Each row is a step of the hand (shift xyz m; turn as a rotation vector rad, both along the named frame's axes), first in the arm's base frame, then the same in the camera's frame.
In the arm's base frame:
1: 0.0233 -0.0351 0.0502 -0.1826 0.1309 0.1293
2: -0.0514 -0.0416 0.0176 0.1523 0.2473 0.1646
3: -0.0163 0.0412 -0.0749 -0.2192 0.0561 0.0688
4: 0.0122 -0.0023 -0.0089 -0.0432 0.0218 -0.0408
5: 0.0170 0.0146 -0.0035 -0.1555 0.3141 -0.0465
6: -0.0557 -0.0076 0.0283 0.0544 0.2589 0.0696
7: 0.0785 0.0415 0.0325 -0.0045 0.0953 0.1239
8: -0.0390 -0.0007 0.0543 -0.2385 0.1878 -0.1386
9: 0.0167 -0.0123 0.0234 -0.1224 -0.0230 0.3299
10: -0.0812 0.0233 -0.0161 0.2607 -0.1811 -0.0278
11: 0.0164 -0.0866 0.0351 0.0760 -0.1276 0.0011
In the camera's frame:
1: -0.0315 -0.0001 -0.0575 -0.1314 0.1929 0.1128
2: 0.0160 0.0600 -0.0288 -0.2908 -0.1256 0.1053
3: 0.0482 -0.0154 0.0708 -0.0364 0.2186 0.0827
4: 0.0060 -0.0139 -0.0018 0.0342 0.0237 0.0477
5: -0.0077 -0.0192 0.0093 -0.0735 0.0827 0.3358
6: -0.0082 0.0624 -0.0024 -0.1934 -0.0670 0.1815
7: -0.0648 -0.0689 0.0008 -0.1496 0.0303 0.0338
8: -0.0373 0.0542 -0.0116 0.0830 0.1491 0.2868
9: -0.0179 -0.0061 -0.0249 -0.2436 0.2253 -0.1194
10: 0.0209 0.0670 0.0497 0.0510 -0.2251 -0.2197
11: 0.0071 0.0092 -0.0942 0.0422 -0.0514 -0.1328

